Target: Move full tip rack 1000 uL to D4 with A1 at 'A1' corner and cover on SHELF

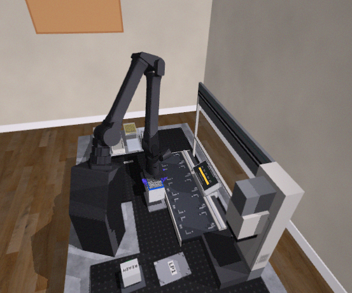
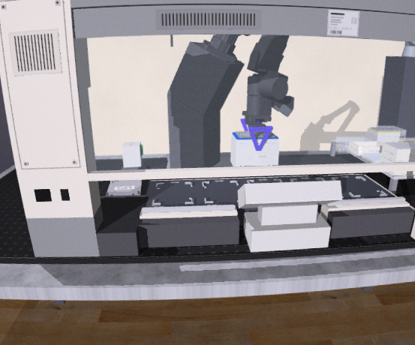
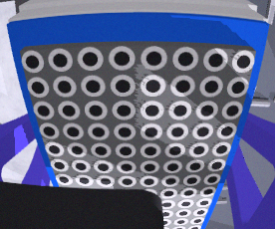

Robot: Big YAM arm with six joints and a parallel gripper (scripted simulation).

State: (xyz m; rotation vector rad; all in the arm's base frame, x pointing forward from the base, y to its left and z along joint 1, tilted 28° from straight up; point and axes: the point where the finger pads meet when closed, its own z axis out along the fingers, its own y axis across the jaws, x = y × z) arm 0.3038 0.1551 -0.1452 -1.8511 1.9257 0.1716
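Right now the regrip nest RG is 130 mm below my hand. The rest, counted from my hand: shelf label 380 mm to the left, 140 mm below, 100 mm behind; ready block 360 mm to the right, 190 mm behind, 60 mm below; tip rack 10 mm to the right, 10 mm ahead.
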